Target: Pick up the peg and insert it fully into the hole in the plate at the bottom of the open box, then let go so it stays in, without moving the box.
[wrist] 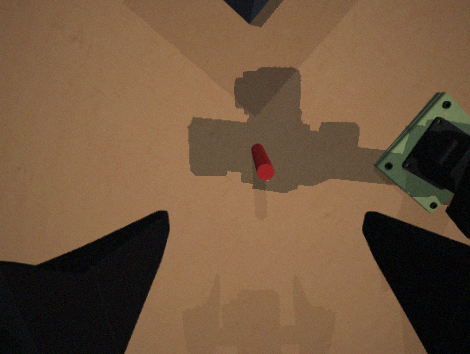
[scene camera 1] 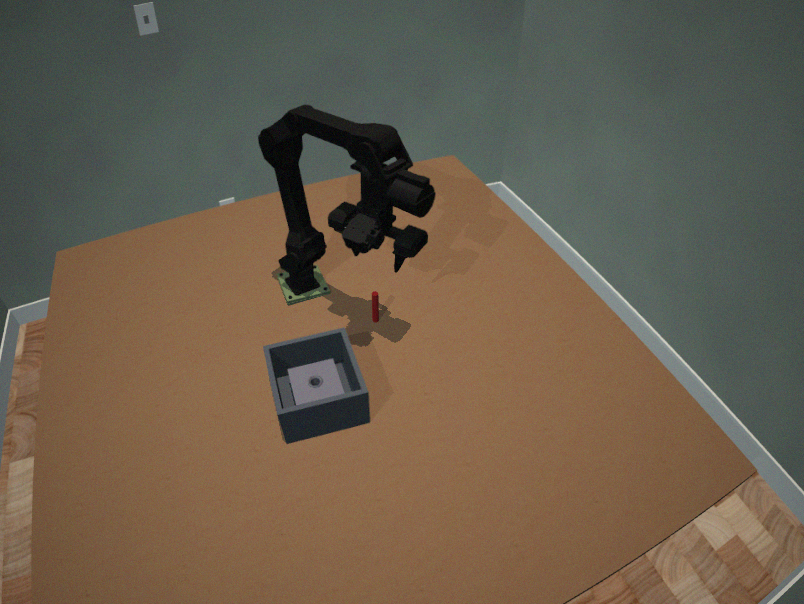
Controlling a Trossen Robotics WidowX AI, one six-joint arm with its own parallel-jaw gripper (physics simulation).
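Places are measured from the arm's base along level axes (x left, y ahead, z down), in centimetres.
Where they show: gripper, fingertip midpoint: (wrist: 266, 220) (scene camera 1: 376, 263); arm's base, origin of the base link: (wrist: 439, 154) (scene camera 1: 302, 283).
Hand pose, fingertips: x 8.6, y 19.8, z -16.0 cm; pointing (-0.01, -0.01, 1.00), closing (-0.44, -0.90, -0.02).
Things, the pixels of their top centre, and the offset from my fingertips. "pt": a spot on its surface instead. Level surfaces: height alone.
- red peg, middle of its top: (wrist: 265, 172) (scene camera 1: 375, 293) dz +9.2, dx +0.2, dy -1.2 cm
- open dark grey box, middle of its top: (scene camera 1: 312, 368) dz +7.4, dx -20.4, dy +10.9 cm
- light plate, middle of its top: (scene camera 1: 315, 380) dz +11.1, dx -20.4, dy +10.9 cm
- round hole, surface spot: (scene camera 1: 315, 381) pt dz +12.6, dx -20.0, dy +10.1 cm
- brown table top, its level: dz +17.3 cm
The red peg (scene camera 1: 375, 307) (wrist: 261, 162) stands upright on the table, behind and to the right of the box in the scene view. My gripper (scene camera 1: 376, 261) (wrist: 266, 220) is open and empty, pointing down high above the table. In the wrist view the peg lies between the two fingers from side to side and a little above the line of their tips. The open dark grey box (scene camera 1: 324, 416) (wrist: 250, 9) stands on the table; in the wrist view a corner of it shows at the top edge. Inside it lies the light plate (scene camera 1: 329, 371) with a round hole (scene camera 1: 315, 381) near its middle.
The arm's green base plate (scene camera 1: 289, 297) (wrist: 411, 145) is left of the peg in the scene view and at the right edge of the wrist view. The brown table top (scene camera 1: 487, 422) extends around the box. The arm's shadow falls around the peg.
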